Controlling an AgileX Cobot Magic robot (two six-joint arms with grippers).
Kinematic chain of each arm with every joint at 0, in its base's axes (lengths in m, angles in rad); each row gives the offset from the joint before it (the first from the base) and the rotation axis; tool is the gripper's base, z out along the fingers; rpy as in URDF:
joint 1: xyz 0 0 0.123 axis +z
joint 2: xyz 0 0 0 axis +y
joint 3: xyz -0.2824 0 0.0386 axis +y
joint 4: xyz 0.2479 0 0.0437 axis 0.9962 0 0.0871
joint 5: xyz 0 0 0 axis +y
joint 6: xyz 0.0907 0 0.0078 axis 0.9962 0 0.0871
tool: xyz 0 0 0 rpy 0 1.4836 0
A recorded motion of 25 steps. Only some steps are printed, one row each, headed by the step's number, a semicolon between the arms.
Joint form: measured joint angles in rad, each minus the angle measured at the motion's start. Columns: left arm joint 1, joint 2, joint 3, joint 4, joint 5, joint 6; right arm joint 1, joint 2, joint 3, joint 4, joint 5, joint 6.
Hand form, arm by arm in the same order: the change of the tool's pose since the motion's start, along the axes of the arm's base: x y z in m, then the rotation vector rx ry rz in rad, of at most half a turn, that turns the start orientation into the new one. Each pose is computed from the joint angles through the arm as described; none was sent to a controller.
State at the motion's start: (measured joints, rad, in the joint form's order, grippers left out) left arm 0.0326 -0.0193 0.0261 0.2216 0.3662 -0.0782; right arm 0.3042 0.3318 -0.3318 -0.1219 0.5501 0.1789
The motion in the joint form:
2: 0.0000 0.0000 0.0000 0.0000 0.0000 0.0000; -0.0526 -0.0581 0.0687 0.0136 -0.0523 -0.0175
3: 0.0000 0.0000 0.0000 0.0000 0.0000 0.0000; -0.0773 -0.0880 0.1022 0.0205 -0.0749 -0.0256
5: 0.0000 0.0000 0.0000 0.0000 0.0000 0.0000; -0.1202 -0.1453 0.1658 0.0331 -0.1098 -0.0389
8: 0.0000 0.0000 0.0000 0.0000 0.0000 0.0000; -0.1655 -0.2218 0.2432 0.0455 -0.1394 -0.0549
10: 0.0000 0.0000 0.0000 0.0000 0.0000 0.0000; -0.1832 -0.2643 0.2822 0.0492 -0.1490 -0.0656
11: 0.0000 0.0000 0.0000 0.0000 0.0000 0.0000; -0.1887 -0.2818 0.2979 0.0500 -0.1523 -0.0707
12: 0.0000 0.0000 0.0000 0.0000 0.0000 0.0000; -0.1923 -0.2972 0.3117 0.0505 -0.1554 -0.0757
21: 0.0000 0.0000 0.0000 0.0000 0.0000 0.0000; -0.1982 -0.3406 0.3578 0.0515 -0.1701 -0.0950
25: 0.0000 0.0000 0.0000 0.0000 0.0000 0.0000; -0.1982 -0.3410 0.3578 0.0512 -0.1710 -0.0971
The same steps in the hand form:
2: 0.0000 0.0000 0.0000 0.0000 0.0000 0.0000; -0.0043 -0.0040 -0.0143 0.0084 -0.0396 -0.0381
3: 0.0000 0.0000 0.0000 0.0000 0.0000 0.0000; -0.0065 -0.0058 -0.0215 0.0121 -0.0577 -0.0567
5: 0.0000 0.0000 0.0000 0.0000 0.0000 0.0000; -0.0105 -0.0087 -0.0361 0.0176 -0.0850 -0.0904
8: 0.0000 0.0000 0.0000 0.0000 0.0000 0.0000; -0.0154 -0.0116 -0.0548 0.0191 -0.1134 -0.1266
10: 0.0000 0.0000 0.0000 0.0000 0.0000 0.0000; -0.0177 -0.0128 -0.0646 0.0145 -0.1273 -0.1394
11: 0.0000 0.0000 0.0000 0.0000 0.0000 0.0000; -0.0186 -0.0131 -0.0686 0.0112 -0.1330 -0.1427
12: 0.0000 0.0000 0.0000 0.0000 0.0000 0.0000; -0.0193 -0.0134 -0.0722 0.0077 -0.1382 -0.1442
21: 0.0000 0.0000 0.0000 0.0000 0.0000 0.0000; -0.0206 -0.0137 -0.0840 -0.0072 -0.1526 -0.1419
25: 0.0000 0.0000 0.0000 0.0000 0.0000 0.0000; -0.0206 -0.0137 -0.0839 -0.0092 -0.1543 -0.1411

